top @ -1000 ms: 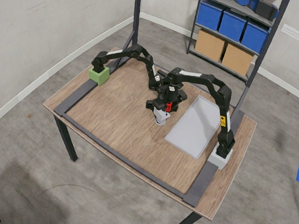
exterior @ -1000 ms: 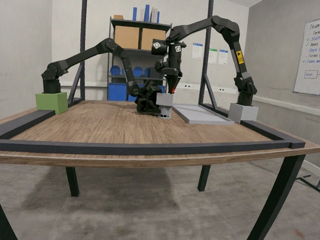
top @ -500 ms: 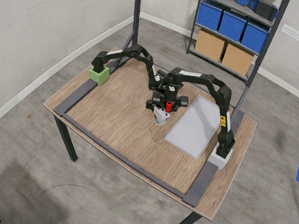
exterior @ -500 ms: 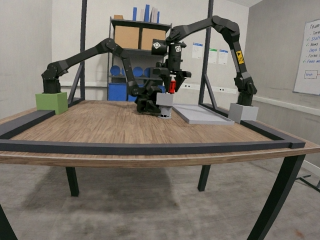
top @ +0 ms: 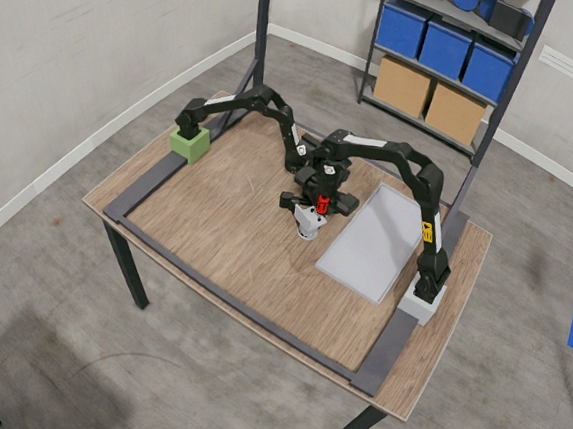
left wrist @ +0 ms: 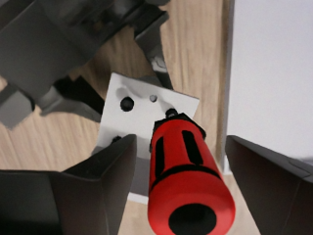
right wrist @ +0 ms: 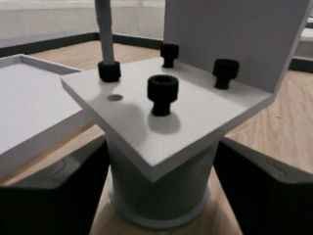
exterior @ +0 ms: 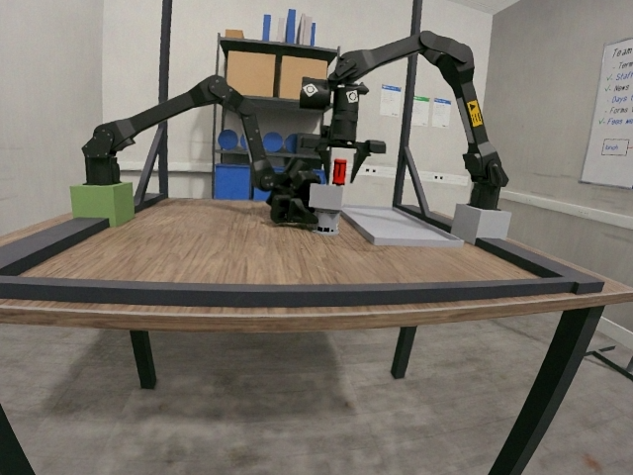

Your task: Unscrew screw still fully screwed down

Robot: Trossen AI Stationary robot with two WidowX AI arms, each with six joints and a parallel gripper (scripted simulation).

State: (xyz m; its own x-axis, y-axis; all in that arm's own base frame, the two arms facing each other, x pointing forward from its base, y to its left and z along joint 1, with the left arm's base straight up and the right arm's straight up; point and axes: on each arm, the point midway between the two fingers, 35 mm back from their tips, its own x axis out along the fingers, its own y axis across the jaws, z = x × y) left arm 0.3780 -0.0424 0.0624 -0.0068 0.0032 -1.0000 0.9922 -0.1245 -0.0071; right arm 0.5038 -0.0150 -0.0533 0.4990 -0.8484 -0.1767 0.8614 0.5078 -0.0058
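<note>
My left gripper is now 30 mm above the red screwdriver. Round my left hand: grey joint module (120 mm below, 20 mm to the right, 10 mm ahead); then grey bracket (70 mm below, 20 mm to the right, 10 mm ahead); then shallow grey tray (170 mm to the left, 140 mm below, 120 mm behind).
My right hand is 20 mm short of the grey joint module and 20 mm to the right of it. The rest, counted from my right hand: grey bracket: 20 mm ahead, 20 mm to the left, 40 mm above; red screwdriver: 10 mm ahead, 40 mm to the left, 90 mm above; shallow grey tray: 100 mm behind, 210 mm to the left, 30 mm below.
</note>
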